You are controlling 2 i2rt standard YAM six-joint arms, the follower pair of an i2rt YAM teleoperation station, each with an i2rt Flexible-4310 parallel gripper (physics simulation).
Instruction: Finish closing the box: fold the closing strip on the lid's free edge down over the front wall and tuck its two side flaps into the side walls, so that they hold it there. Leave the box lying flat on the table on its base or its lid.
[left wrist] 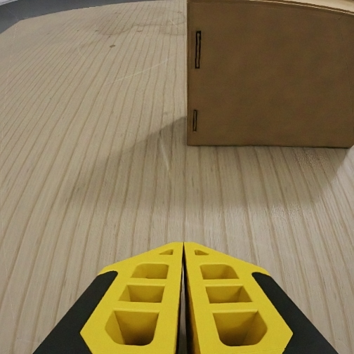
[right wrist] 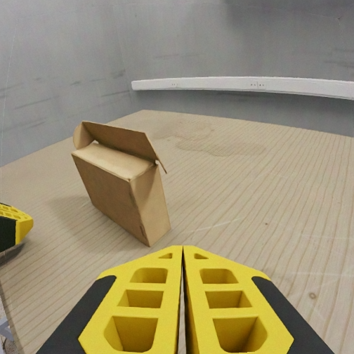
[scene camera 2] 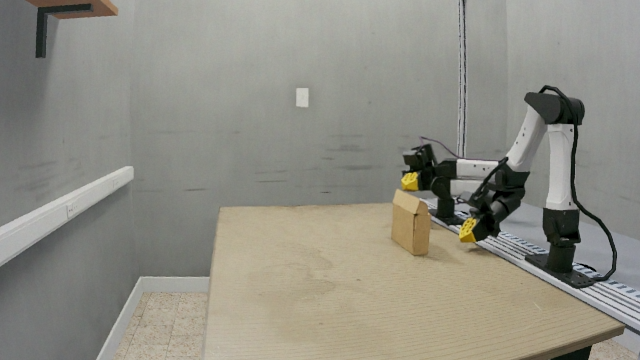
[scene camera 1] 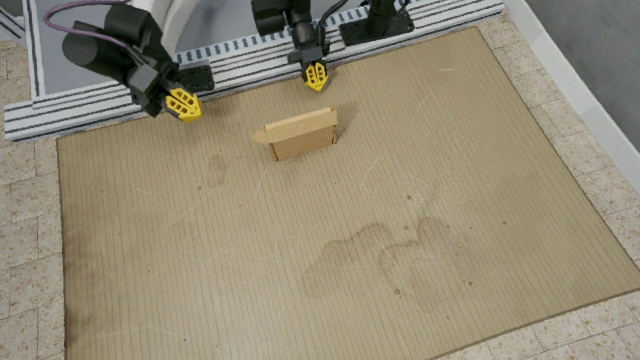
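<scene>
The brown cardboard box (scene camera 1: 304,144) (scene camera 2: 410,230) (left wrist: 270,80) (right wrist: 112,197) stands upright on one narrow side. Its closing strip (scene camera 1: 301,125) (scene camera 2: 410,201) (right wrist: 122,140) is at the top and slants outward, away from the arms. A rounded side flap (scene camera 1: 259,136) (right wrist: 81,135) sticks out at the strip's end. My left gripper (scene camera 1: 317,83) (scene camera 2: 468,231) (left wrist: 182,250) is shut and empty, low over the table near the box's broad slotted face, apart from it. My right gripper (scene camera 1: 192,111) (scene camera 2: 410,182) (right wrist: 182,254) is shut and empty, left of the box in scene camera 1 and higher than the left gripper.
The box stands on the wooden table (scene camera 1: 225,280) (scene camera 2: 320,310) near the edge where the arms are mounted. The metal mounting rail (scene camera 1: 240,75) (scene camera 2: 530,260) runs along that edge. The left gripper is close to the rail.
</scene>
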